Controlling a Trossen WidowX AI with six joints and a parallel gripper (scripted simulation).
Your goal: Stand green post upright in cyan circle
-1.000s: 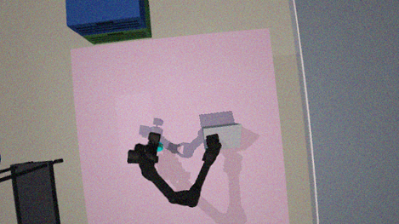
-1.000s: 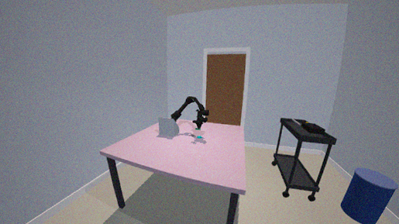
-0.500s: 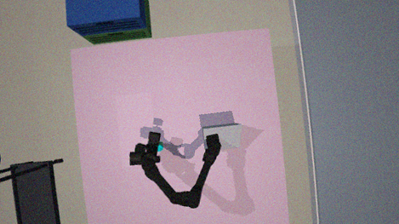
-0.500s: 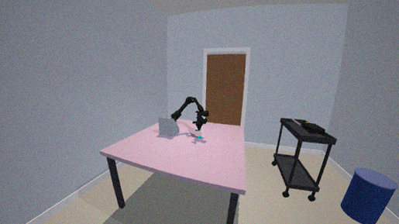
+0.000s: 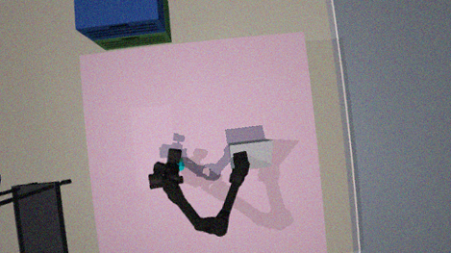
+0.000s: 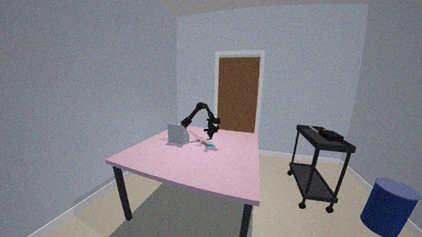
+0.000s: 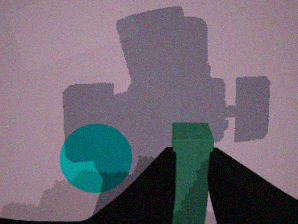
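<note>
Now: gripper tip 1 cm past the cyan circle, 5 cm to the right of it and 10 cm above it. Round my gripper tip: green post 2 cm behind, 1 cm to the left, 1 cm below.
</note>
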